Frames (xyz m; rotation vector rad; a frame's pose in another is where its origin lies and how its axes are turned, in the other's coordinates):
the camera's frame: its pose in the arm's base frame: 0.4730 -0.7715 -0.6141 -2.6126 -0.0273 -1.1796
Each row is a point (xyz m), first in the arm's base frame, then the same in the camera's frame.
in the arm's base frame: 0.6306 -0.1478 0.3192
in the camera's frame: 0.7354 -0.8036 -0.3135
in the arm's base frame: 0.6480 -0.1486 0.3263
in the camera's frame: 0.7524 -0.8023 -0.3054
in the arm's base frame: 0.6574 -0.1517 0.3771
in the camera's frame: 0.7965 -0.8103 -0.3313
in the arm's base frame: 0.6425 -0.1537 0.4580
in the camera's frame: 0.8464 -0.8297 -0.3937
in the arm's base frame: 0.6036 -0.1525 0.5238
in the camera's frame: 0.8690 -0.8516 -0.4634
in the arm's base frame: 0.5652 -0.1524 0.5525
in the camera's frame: 0.8645 -0.8635 -0.5096
